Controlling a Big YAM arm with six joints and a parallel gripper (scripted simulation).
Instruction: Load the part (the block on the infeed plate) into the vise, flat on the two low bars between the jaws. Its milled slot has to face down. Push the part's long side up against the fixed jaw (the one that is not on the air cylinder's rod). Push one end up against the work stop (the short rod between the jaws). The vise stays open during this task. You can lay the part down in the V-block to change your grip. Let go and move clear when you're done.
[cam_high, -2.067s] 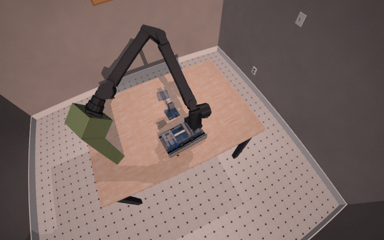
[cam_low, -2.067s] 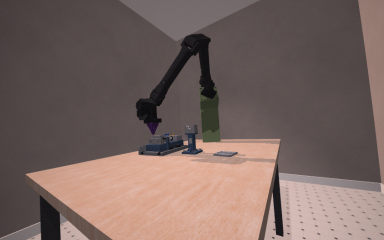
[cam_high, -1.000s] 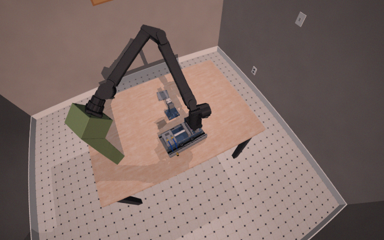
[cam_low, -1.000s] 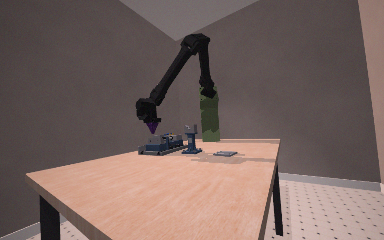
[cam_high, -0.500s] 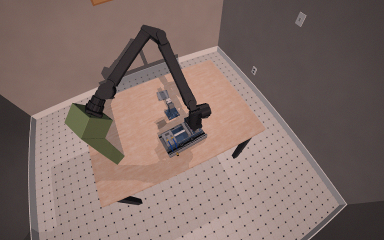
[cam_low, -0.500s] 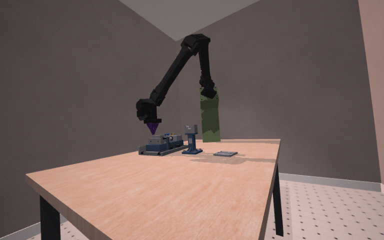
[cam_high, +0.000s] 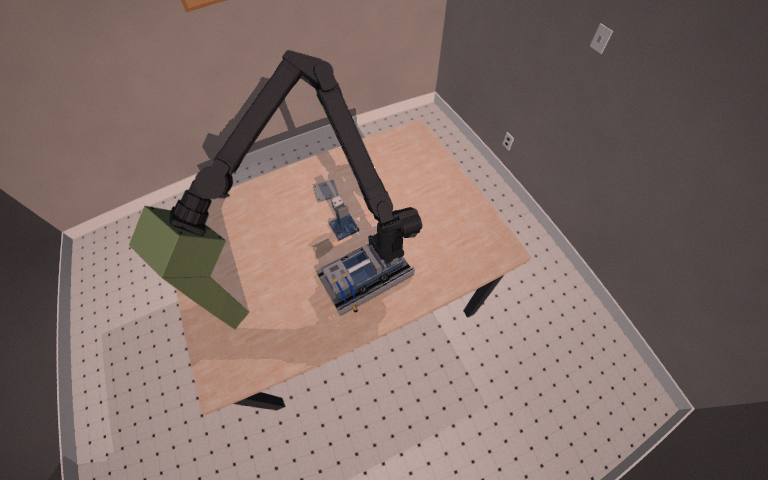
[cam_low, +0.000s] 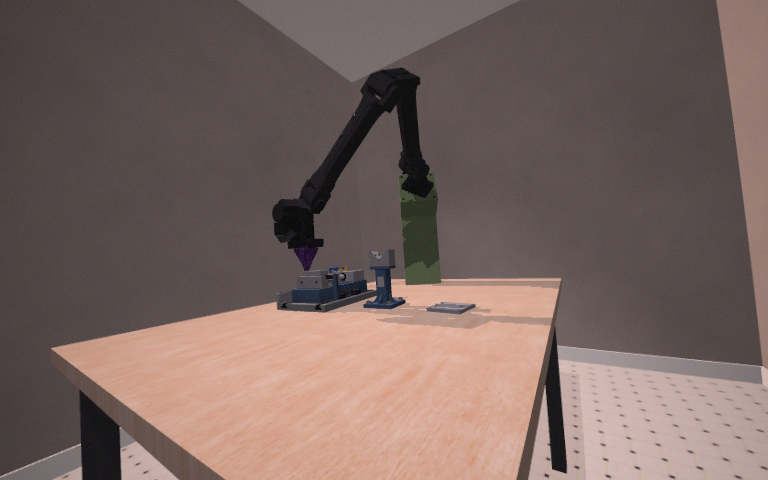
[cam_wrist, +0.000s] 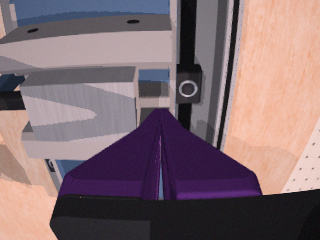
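Now: hand 20 mm past the part, 40 mm to the right of it and 30 mm above it. Also, from my hand: fixed jaw: 10 mm ahead, 50 mm to the left, 40 mm below; then work stop rod: 40 mm behind, 80 mm to the left, 30 mm below; then moving jaw: 50 mm behind, 20 mm to the left, 40 mm below.
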